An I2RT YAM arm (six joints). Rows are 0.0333 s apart.
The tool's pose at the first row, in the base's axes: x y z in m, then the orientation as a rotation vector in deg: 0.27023, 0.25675, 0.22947, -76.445, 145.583, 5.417
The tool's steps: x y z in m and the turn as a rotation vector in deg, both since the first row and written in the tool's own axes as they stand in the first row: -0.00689, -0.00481, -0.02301, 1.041, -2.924, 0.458; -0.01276, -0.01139, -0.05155, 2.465, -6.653, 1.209; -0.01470, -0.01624, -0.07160, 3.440, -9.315, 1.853; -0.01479, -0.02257, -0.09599, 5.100, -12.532, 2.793; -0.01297, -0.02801, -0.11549, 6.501, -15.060, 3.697; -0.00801, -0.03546, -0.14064, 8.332, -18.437, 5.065
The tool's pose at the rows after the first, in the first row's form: 0.27313, 0.25532, 0.25375, -74.387, 143.184, 6.042; 0.27579, 0.25106, 0.28320, -71.547, 140.186, 6.721; 0.27666, 0.24619, 0.30332, -69.424, 138.109, 7.257; 0.27685, 0.23821, 0.32722, -66.524, 135.542, 7.330; 0.27629, 0.23010, 0.34585, -64.042, 133.575, 7.297; 0.27451, 0.21731, 0.36921, -60.593, 131.014, 7.325
